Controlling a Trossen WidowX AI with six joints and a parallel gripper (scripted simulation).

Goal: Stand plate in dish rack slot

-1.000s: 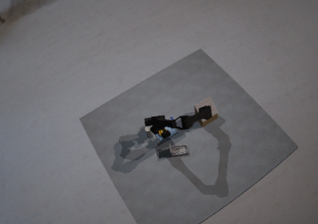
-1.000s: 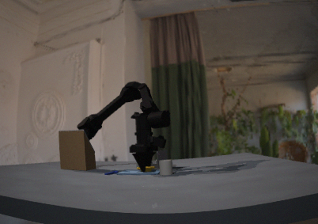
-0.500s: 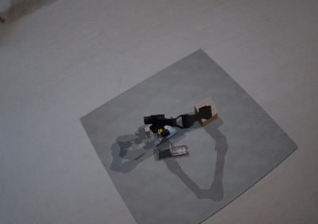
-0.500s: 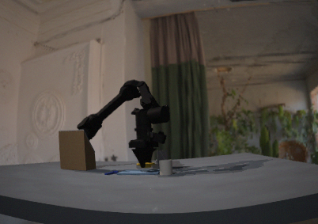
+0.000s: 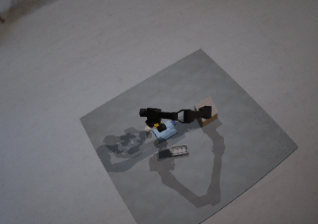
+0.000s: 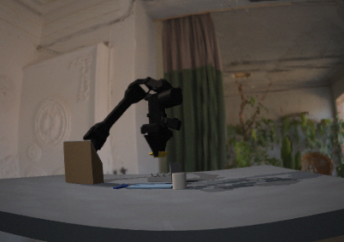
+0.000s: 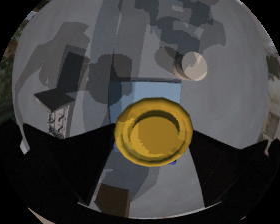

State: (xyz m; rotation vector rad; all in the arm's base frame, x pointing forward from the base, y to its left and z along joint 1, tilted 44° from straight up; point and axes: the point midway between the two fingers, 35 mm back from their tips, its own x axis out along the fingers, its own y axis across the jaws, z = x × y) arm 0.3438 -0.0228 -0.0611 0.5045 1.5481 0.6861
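The dish rack lies 60 mm behind my gripper tip, 210 mm to the left of it and 80 mm below it. From my gripper tip the other things lie so: yellow plate 10 mm above; then cup 80 mm ahead, 50 mm to the right, 80 mm below.
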